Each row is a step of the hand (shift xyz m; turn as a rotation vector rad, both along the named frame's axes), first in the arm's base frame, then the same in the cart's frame.
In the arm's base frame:
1: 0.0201 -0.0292 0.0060 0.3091 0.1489 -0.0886
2: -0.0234 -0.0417 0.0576 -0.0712 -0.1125 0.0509
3: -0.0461 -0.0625 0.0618 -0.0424 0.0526 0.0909
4: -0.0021 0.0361 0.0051 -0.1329 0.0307 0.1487
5: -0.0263 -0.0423 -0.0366 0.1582 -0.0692 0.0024
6: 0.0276 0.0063 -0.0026 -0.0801 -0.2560 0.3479
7: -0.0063 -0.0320 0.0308 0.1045 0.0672 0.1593
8: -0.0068 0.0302 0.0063 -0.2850 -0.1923 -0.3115
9: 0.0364 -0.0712 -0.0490 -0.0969 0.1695 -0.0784
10: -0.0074 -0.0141 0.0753 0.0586 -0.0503 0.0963
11: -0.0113 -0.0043 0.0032 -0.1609 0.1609 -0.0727
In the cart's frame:
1: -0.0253 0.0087 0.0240 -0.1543 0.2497 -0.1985
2: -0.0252 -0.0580 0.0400 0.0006 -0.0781 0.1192
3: -0.0146 -0.0740 0.0645 -0.0103 -0.1005 -0.0513
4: 0.0063 -0.0070 -0.0353 0.0205 -0.2000 -0.0172
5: 0.0332 0.0153 0.0498 -0.1385 0.0967 0.0359
6: -0.0184 0.0184 -0.0114 -0.2005 -0.3133 0.2338
7: -0.0204 -0.0268 0.0297 -0.1616 -0.0671 -0.1009
8: 0.0079 -0.0106 -0.0287 0.3654 0.0856 0.2727
9: -0.0141 0.0644 0.0668 0.1579 -0.0040 -0.1390
10: -0.0423 -0.0638 0.0083 -0.1136 -0.0390 0.0286
11: 0.0059 -0.0092 0.0061 0.2021 -0.0467 -0.1184

